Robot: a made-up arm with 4 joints.
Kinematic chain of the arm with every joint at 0, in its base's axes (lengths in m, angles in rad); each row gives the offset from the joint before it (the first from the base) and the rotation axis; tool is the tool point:
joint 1: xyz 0 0 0.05 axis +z
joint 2: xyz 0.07 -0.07 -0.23 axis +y
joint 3: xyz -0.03 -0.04 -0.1 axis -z
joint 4: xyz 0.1 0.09 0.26 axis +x
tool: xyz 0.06 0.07 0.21
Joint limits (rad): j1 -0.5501..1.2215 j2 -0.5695..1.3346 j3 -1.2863..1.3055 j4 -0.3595..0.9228
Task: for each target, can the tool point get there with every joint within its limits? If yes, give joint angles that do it. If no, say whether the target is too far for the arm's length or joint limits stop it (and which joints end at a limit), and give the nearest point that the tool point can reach.
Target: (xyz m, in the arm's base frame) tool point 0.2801 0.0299 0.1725
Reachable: yes | joints 0.7238 0.1060 0.4163 0.6782
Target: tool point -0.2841 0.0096 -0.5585
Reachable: no: joint limits stop it (at a limit: joint 2, joint 3, joint 4) | nearest point -0.3017 0.0102 -0.0111 | short by 0.548 m
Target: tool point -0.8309 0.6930 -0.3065
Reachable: no: too far | nearest point -0.2318 0.1933 -0.0111 | short by 0.834 m
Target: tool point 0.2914 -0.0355 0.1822
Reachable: yes | joints 0.7383 0.0944 0.9285 0.6134
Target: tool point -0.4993 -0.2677 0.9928
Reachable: no: too far | nearest point -0.1407 -0.1856 0.2101 | short by 0.865 m
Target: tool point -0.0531 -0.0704 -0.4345
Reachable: no: joint limits stop it (at a limit: joint 1, joint 2, joint 4) | nearest point 0.3394 -0.3091 -0.3441 | short by 0.468 m
